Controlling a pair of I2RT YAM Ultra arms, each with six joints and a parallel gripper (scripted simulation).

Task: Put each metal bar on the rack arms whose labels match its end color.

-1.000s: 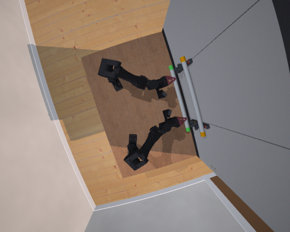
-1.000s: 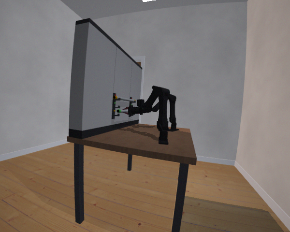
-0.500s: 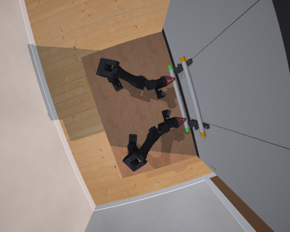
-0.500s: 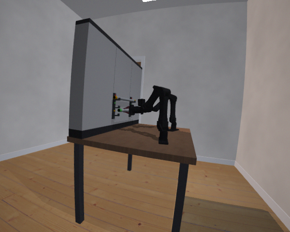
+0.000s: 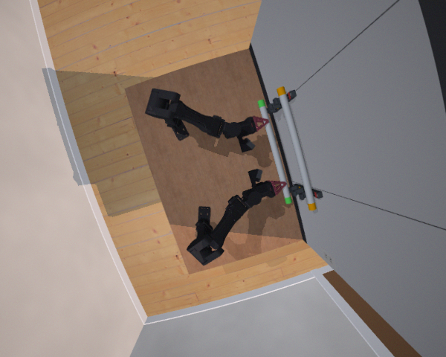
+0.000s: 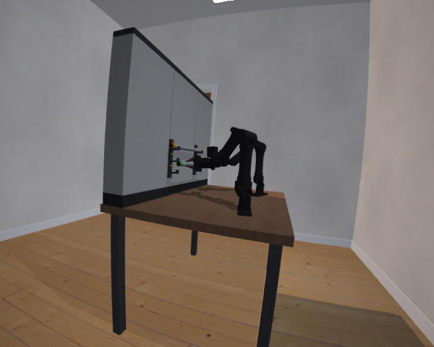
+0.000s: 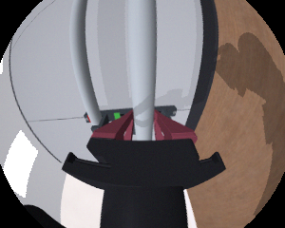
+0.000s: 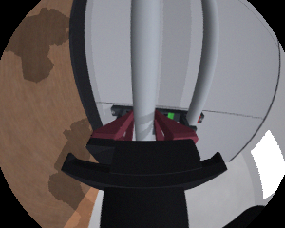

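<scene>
Now: the green-ended bar 10 mm ahead of my left hand and 150 mm to the right of it. Also, from my left hand: metal bar: 70 mm ahead, 160 mm to the right, 110 mm above; grey wall panel: 170 mm ahead, 130 mm to the right, 210 mm above.
Now: the metal bar 14 cm to the left of my right hand, 11 cm above it and 6 cm ahead of it. The rest, counted from my right hand: green-ended bar 15 cm to the left; then grey wall panel 21 cm above, 17 cm to the left, 16 cm ahead.
</scene>
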